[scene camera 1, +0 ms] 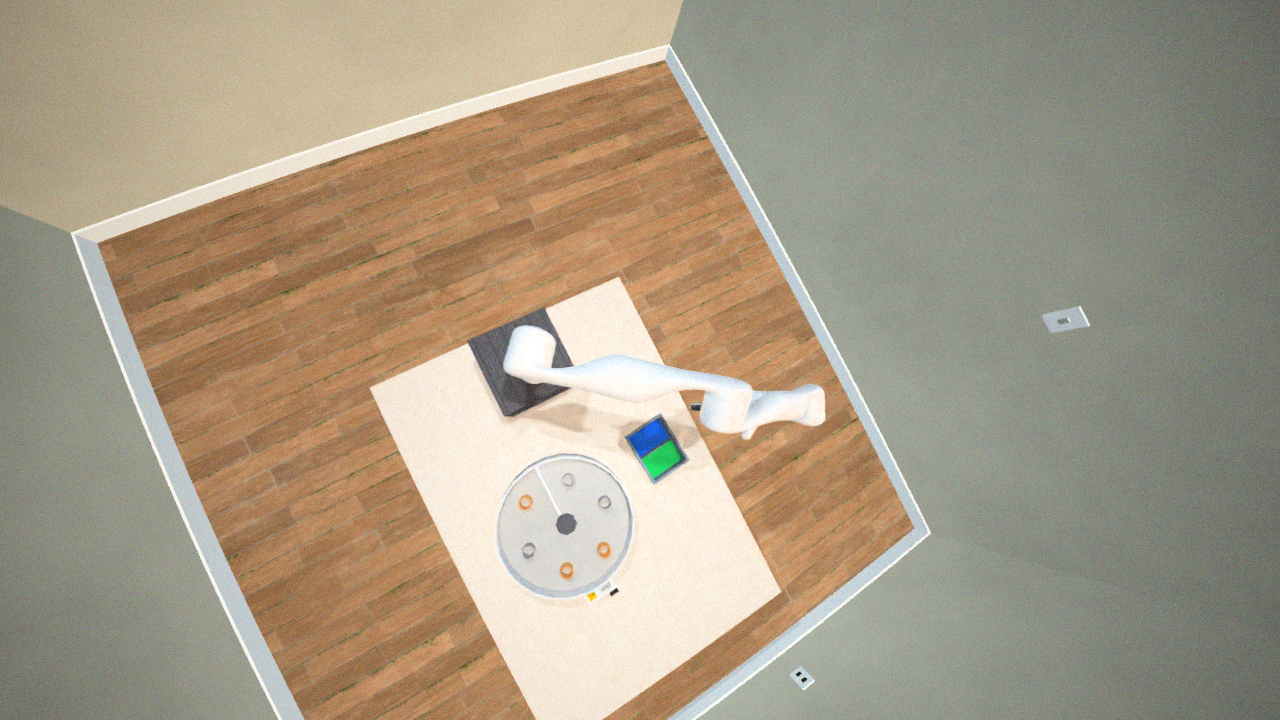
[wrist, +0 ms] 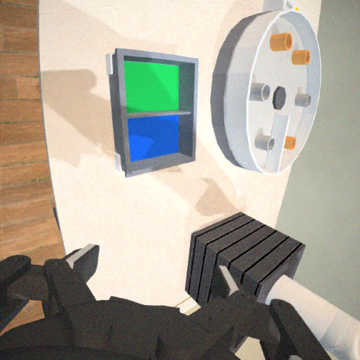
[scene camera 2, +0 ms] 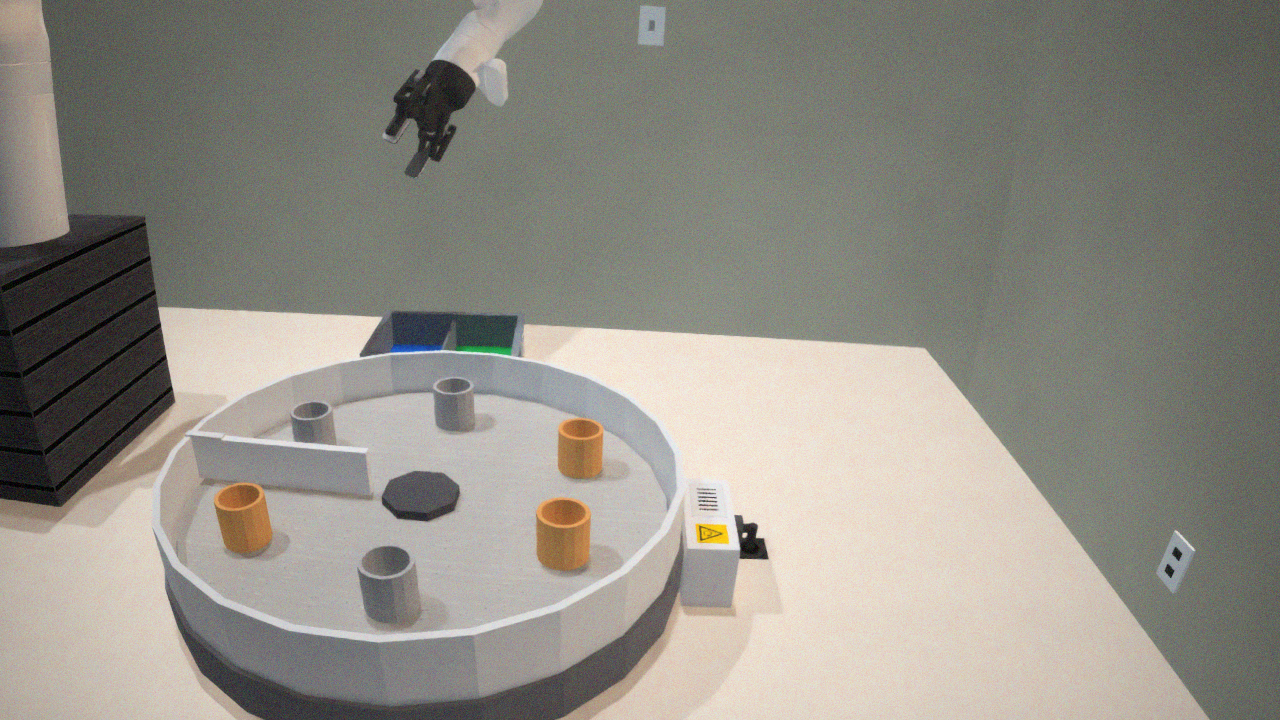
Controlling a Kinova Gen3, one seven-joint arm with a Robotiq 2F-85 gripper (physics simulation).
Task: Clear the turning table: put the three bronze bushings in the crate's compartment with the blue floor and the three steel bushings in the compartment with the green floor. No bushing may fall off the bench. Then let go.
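Where they show: gripper, fingertip midpoint: (scene camera 1: 697, 403) (scene camera 2: 399, 159); arm's base, origin of the base link: (scene camera 2: 25, 235).
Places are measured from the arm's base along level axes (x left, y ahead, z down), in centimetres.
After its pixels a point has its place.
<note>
Three bronze bushings (scene camera 2: 243, 519) {y 36.9, x -18.6, z 14.8 cm} (scene camera 2: 563, 535) {y 60.2, x -15.0, z 14.6 cm} (scene camera 2: 580, 448) {y 59.4, x -2.3, z 14.8 cm} and three steel bushings (scene camera 2: 389, 584) {y 50.4, x -23.0, z 14.4 cm} (scene camera 2: 454, 404) {y 46.5, x 3.4, z 15.0 cm} (scene camera 2: 312, 424) {y 35.7, x -4.5, z 14.4 cm} stand upright, spaced around the round turning table (scene camera 1: 503, 559) {y 48.5, x -28.7, z 15.1 cm} (scene camera 2: 393, 667) {y 52.6, x -28.7, z 15.7 cm} (wrist: 225, 95). The crate (scene camera 1: 672, 478) {y 47.0, x 27.8, z 18.1 cm} (scene camera 2: 519, 333) {y 46.4, x 29.7, z 18.1 cm} (wrist: 188, 107) has a blue-floored compartment (scene camera 1: 648, 435) {y 32.7, x 27.4, z 22.6 cm} (wrist: 154, 137) and a green-floored compartment (scene camera 1: 662, 459) {y 42.2, x 28.9, z 22.5 cm} (wrist: 151, 87); both floors look bare in the wrist view. My gripper (scene camera 2: 402, 156) {y 26.8, x 40.2, z -1.2 cm} (wrist: 155, 267) is open and empty, high above the bench, apart from crate and bushings. In scene camera 1 the arm hides its fingers.
A white divider (scene camera 2: 286, 465) {y 35.8, x -9.8, z 15.5 cm} and a dark hub (scene camera 2: 420, 495) {y 47.4, x -9.0, z 17.0 cm} stand inside the turning table's raised rim. A small box with a warning label (scene camera 2: 709, 568) {y 70.8, x -11.1, z 19.2 cm} adjoins its outside. The dark slatted pedestal (scene camera 1: 496, 380) {y -0.2, x -10.8, z -0.3 cm} (scene camera 2: 98, 358) {y 8.7, x -1.4, z 12.2 cm} (wrist: 250, 250) carries the arm (scene camera 1: 626, 376) {y 13.1, x 16.0, z -37.4 cm}.
</note>
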